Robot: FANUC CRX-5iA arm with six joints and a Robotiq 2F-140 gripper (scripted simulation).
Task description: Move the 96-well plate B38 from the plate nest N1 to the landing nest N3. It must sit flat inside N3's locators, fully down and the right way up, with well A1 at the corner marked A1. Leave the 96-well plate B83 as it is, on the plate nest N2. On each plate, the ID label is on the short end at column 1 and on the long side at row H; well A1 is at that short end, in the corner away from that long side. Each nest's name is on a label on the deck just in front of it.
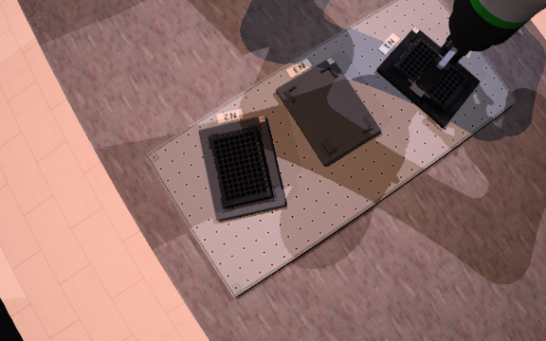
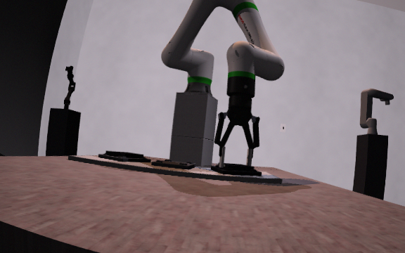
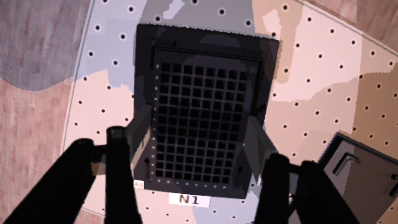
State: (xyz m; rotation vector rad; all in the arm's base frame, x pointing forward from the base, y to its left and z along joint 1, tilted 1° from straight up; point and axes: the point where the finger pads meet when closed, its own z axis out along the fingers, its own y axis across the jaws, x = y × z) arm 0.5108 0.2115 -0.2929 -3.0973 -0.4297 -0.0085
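The plate nest N1 lies 4 cm below my hand. Also, from my hand: N1 label: 9 cm behind, 3 cm to the right, 4 cm below; A1 mark: 12 cm behind, 15 cm to the right, 3 cm below; landing nest N3: 4 cm behind, 20 cm to the right, 4 cm below.
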